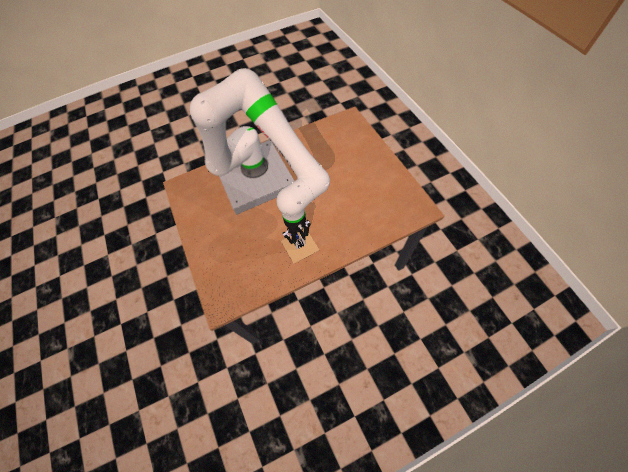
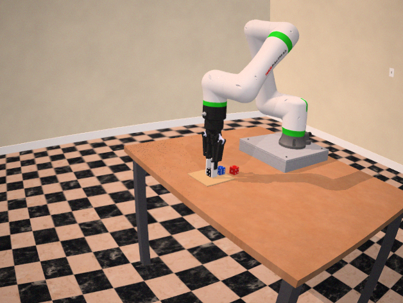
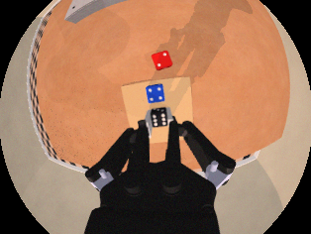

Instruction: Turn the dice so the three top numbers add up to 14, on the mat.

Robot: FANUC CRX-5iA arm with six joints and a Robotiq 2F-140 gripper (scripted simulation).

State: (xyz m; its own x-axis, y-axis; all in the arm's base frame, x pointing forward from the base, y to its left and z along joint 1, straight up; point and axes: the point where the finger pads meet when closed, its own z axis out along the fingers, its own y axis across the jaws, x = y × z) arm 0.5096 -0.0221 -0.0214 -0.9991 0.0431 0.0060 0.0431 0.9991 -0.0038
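The black die is 2 cm below my hand. Round my hand: blue die: 5 cm behind, 2 cm below; tan mat: 4 cm below; red die: 10 cm behind, 3 cm below, 2 cm to the left.
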